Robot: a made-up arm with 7 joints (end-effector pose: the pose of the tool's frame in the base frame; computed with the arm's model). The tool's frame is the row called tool. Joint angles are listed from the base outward.
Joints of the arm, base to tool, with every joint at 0 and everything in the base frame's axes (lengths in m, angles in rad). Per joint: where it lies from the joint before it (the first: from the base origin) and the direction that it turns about. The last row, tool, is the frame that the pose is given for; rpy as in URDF.
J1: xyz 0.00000 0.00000 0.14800 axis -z
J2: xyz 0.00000 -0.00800 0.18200 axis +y
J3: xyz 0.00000 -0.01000 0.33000 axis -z
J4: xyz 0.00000 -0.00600 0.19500 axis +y
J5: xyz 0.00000 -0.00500 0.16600 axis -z
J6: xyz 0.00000 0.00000 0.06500 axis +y
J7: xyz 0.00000 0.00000 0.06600 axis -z
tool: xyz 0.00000 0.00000 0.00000 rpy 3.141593 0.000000 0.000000
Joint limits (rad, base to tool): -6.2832..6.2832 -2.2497..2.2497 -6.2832..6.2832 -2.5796..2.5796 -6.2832..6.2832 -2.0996..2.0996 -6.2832..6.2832
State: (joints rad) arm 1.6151 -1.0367 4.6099 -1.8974 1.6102 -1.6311 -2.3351
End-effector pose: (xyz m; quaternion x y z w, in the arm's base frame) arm -0.2200 0.4180 0.5335 0.2578 -0.1378 0.5001 0.8151
Working (the frame after each row of the table, in the pose's form):
after J1: 0.0000 0.0000 0.1480 0.0000 0.0000 -0.7226 0.6913
after J2: -0.0080 0.0004 0.3300 -0.3580 -0.3425 -0.6277 0.6005
after J3: -0.0054 0.2846 0.4980 -0.4941 0.0363 0.0253 0.8683
after J4: 0.0025 0.4492 0.6024 -0.2674 -0.6844 0.4163 0.5355
after J5: -0.1557 0.3996 0.5934 0.3081 -0.6671 -0.0976 0.6712
after J6: -0.2178 0.3812 0.5882 -0.1402 0.9460 0.2912 0.0256
after J7: -0.2200 0.4180 0.5335 -0.8151 -0.5001 -0.1378 0.2578

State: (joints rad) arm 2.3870 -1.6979 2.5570 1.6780 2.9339 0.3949 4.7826
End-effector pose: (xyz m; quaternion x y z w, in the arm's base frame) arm 0.2375 0.4513 0.0131 0.1496 0.2054 -0.4908 0.8334
Working (the frame after each row of the table, in the pose's form):
after J1: 0.0000 0.0000 0.1480 0.0000 0.0000 -0.9297 0.3684
after J2: -0.0055 0.0058 0.3300 -0.6978 -0.2765 -0.6143 0.2434
after J3: 0.2262 0.2373 0.2882 -0.0637 0.7479 0.4101 0.5181
after J4: 0.3702 0.3659 0.2602 0.3477 -0.8852 -0.2266 0.2102
after J5: 0.2849 0.4050 0.1232 -0.9165 -0.2541 0.2326 0.2036
after J6: 0.2504 0.4215 0.0706 -0.9443 -0.2092 0.0483 0.2495
after J7: 0.2375 0.4513 0.0131 -0.8334 0.4908 0.2054 0.1496

